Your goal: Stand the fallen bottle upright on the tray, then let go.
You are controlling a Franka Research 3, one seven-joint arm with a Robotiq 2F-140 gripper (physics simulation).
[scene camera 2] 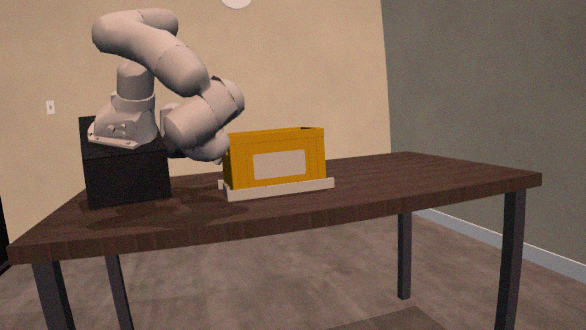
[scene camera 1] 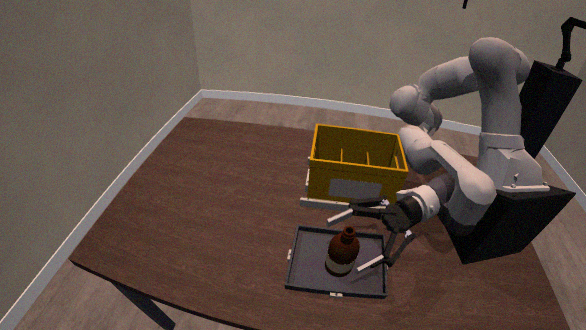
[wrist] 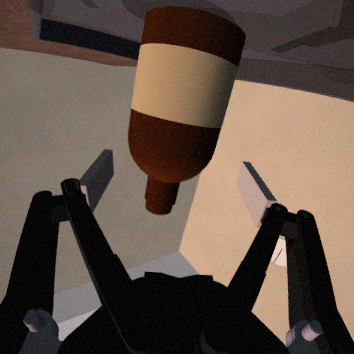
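Note:
The brown bottle [scene camera 1: 344, 249] [wrist: 182, 85] with a cream label stands upright on the dark tray [scene camera 1: 307, 260] [wrist: 90, 39], neck up, right of the tray's middle in scene camera 1. My gripper [scene camera 1: 349, 243] [wrist: 176, 167] is open and empty. It is tilted, coming from the arm's side, with its fingers spread wide around the line to the bottle. In the wrist view the bottle shows upside down beyond the fingertips, with a gap to each finger. The bottle and tray do not show in scene camera 2.
A yellow crate [scene camera 1: 320, 184] [scene camera 2: 240, 162] with inner dividers stands behind the tray, bordered by white strips [scene camera 1: 320, 202] [scene camera 2: 280, 190], close to the gripper's upper finger. The arm's black base block [scene camera 1: 505, 225] [scene camera 2: 127, 175] is at the right in scene camera 1.

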